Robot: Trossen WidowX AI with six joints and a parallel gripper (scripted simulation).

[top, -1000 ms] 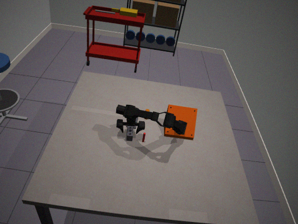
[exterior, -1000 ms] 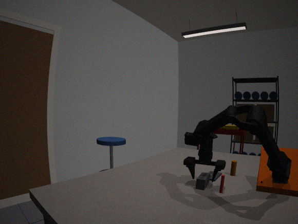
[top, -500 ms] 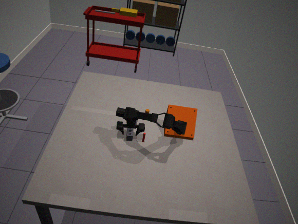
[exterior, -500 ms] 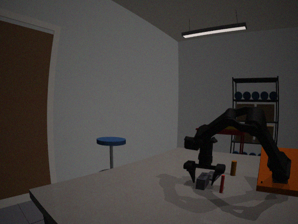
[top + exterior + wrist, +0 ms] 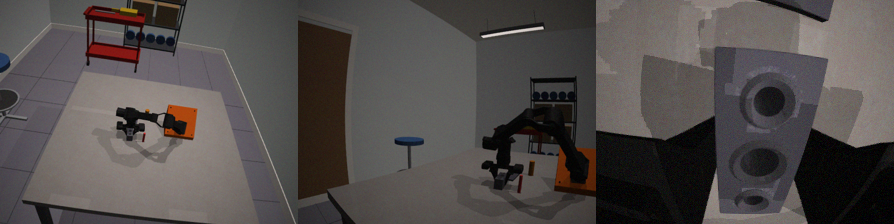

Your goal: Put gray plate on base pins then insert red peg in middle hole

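My gripper tip is 1 cm past the gray base and 14 cm to the left of it. From my gripper tip the other things lie so: red peg (10 cm behind, 4 cm to the left, 3 cm above); then orange cylinder (11 cm behind, 20 cm to the right, 3 cm above); then gray plate (3 cm above).
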